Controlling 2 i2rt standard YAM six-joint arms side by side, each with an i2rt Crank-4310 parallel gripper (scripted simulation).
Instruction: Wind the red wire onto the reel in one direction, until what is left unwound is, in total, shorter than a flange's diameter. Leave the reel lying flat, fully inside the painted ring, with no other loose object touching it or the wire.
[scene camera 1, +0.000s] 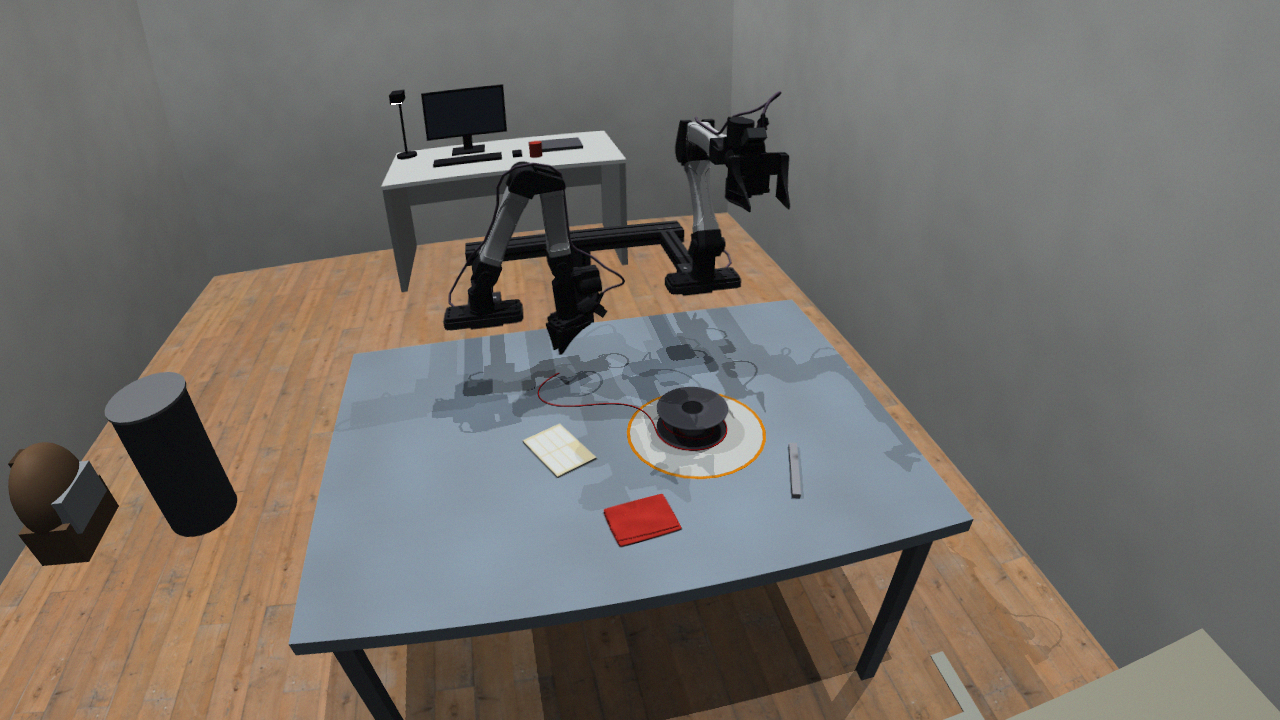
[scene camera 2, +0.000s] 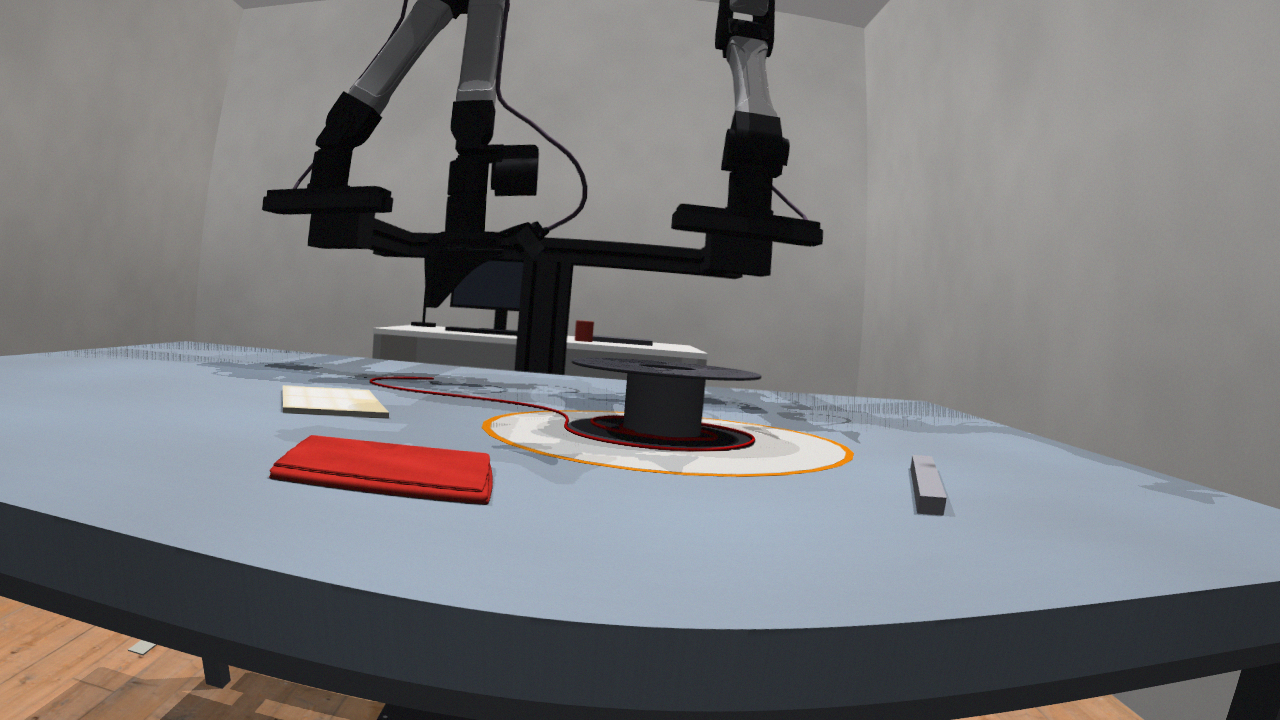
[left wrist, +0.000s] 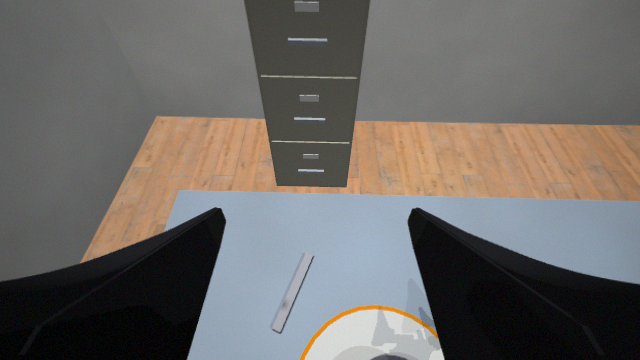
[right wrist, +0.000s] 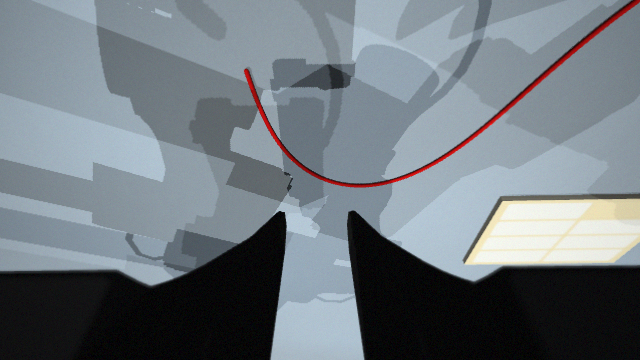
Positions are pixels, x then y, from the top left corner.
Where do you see my left gripper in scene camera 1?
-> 770, 208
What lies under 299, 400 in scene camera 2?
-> A cream gridded tile.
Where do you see my right gripper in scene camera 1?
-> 558, 351
